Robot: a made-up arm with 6 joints.
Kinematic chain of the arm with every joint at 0, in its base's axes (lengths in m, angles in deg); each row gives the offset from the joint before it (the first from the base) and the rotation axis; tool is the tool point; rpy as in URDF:
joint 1: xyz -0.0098 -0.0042 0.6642 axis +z
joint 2: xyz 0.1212 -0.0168 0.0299 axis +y
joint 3: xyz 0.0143 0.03 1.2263 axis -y
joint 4: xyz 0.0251 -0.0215 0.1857 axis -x
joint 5: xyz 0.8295 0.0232 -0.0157 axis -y
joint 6: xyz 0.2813 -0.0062 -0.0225 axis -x
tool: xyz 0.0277 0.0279 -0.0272 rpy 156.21 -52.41 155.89
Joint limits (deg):
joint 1: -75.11..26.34
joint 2: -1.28..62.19
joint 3: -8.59..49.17
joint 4: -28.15..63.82
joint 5: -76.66..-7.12
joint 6: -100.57..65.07
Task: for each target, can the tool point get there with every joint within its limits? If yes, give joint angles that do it. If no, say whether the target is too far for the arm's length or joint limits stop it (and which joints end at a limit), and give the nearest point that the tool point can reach.
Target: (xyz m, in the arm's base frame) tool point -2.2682 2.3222 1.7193
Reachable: no: too far | nearest point 0.5615 0.4903 2.5519 | short by 3.472 m
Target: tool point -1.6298 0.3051 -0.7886
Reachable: no: joint limits stop it (at a limit: joint 1, joint 2, joint 3) | nearest point 0.1917 -1.4121 0.3704 | short by 2.759 m
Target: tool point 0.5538 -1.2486 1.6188
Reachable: yes | joints -64.01 11.32 0.95 16.85 -56.18 -72.01
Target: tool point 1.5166 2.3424 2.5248
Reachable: no: too far | nearest point 1.6040 0.9311 2.0864 | short by 1.480 m
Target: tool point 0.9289 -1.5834 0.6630
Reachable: yes | joints -60.30 50.11 4.05 2.27 -26.20 -9.26
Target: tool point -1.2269 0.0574 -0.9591
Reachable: no: joint limits stop it (at a limit: joint 1, joint 2, joint 3) | nearest point 0.2140 -1.4168 0.3350 | short by 2.434 m
